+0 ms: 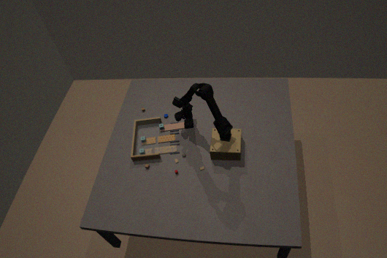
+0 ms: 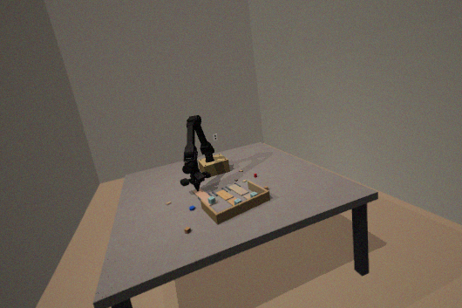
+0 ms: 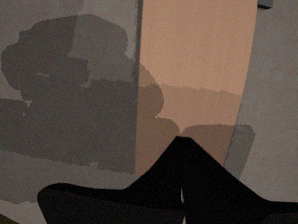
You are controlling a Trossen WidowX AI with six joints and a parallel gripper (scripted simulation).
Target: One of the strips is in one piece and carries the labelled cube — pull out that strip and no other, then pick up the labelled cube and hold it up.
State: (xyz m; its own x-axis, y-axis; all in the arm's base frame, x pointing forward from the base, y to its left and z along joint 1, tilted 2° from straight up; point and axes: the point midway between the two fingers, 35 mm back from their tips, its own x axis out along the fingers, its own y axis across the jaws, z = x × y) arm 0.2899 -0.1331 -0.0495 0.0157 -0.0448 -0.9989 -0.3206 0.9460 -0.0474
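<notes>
Right now the blue piece is 20 cm ahead of my gripper tip and 5 cm to the right of it.
</notes>
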